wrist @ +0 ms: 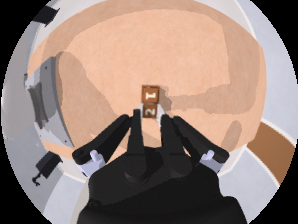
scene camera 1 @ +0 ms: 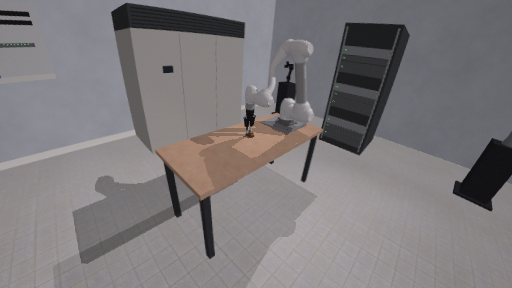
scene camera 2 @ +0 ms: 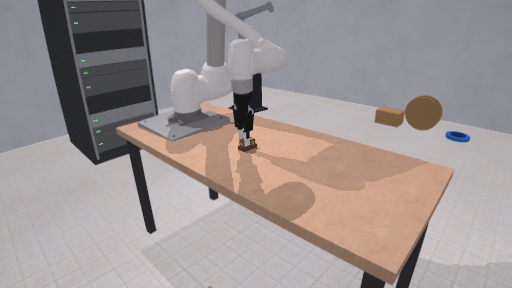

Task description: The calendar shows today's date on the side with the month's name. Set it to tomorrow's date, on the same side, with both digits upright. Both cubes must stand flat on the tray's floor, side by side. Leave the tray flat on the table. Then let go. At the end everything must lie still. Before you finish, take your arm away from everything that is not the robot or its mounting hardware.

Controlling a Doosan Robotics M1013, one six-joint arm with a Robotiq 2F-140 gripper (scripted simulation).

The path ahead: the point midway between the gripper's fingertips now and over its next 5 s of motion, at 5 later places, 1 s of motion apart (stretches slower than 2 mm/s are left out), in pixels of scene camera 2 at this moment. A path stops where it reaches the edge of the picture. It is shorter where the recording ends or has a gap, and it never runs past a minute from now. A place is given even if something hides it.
My gripper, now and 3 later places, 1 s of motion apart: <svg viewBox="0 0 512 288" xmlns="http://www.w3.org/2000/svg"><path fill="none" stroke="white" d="M244 144L244 142L243 124L243 116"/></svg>
